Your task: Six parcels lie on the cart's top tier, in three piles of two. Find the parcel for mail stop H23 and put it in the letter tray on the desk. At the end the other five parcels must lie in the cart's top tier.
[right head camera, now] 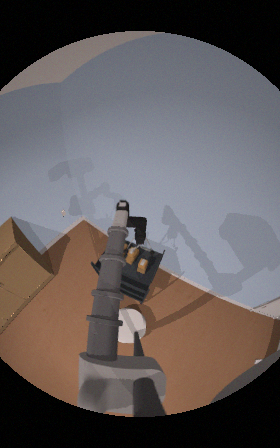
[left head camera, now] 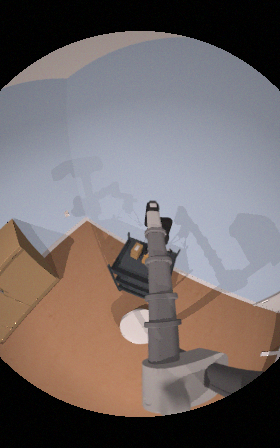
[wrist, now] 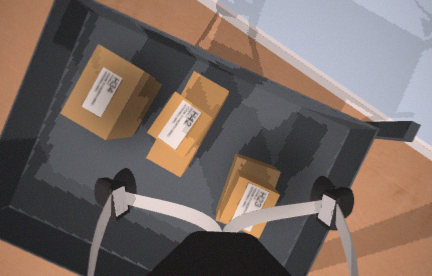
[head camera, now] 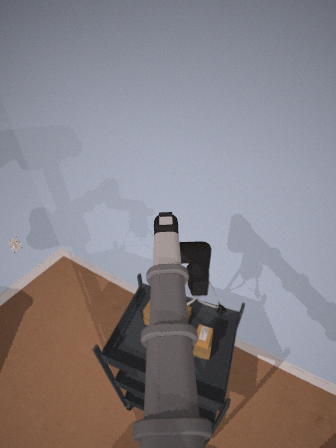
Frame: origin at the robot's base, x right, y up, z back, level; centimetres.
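Seen in the pictures: gripper, between the fingertips: (right head camera: 138, 253) (wrist: 222, 189) (head camera: 194, 315); robot's base, origin of its link: (right head camera: 126, 324) (left head camera: 138, 325).
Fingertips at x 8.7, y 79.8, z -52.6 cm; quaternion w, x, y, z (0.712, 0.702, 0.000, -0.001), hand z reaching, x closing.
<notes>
Offsets run from my fingertips to a thing's middle. "spot": to the spot under its first point. Level surfaces: height alone.
The parcel labelled H23 {dy -8.8, dx +3.2, dz +3.5 cm} (wrist: 269, 197) (head camera: 203, 345) (right head camera: 143, 265) lies on another parcel {dy -13.8, dx +3.4, dz +3.6 cm} (wrist: 257, 164) at the right of the cart's top tier {dy -16.3 cm} (wrist: 75, 160) (head camera: 122, 340). A finger strap crosses its label in the wrist view. The H42 parcel {dy -8.6, dx -5.1, dz -5.6 cm} (wrist: 167, 110) (right head camera: 132, 255) lies on another parcel {spot: dy -11.1, dx -2.1, dz -10.1 cm} (wrist: 209, 90) in the middle. The H34 parcel {dy -8.8, dx -14.0, dz -8.9 cm} (wrist: 82, 92) (left head camera: 136, 249) is at the left; the one under it is hidden. My gripper (wrist: 222, 189) (right head camera: 141, 249) is open and empty, above the tier, fingertips on the near side of the piles, either side of H23. The letter tray does not show.
The wall (head camera: 250, 150) stands behind the cart. A corner post (wrist: 397, 131) rises at the cart's right. A round white seat (left head camera: 136, 327) (right head camera: 131, 326) stands in front of the cart. Large tan furniture {spot: dy -30.0, dx -130.9, dz +31.9 cm} (left head camera: 25, 280) (right head camera: 22, 275) stands at the left.
</notes>
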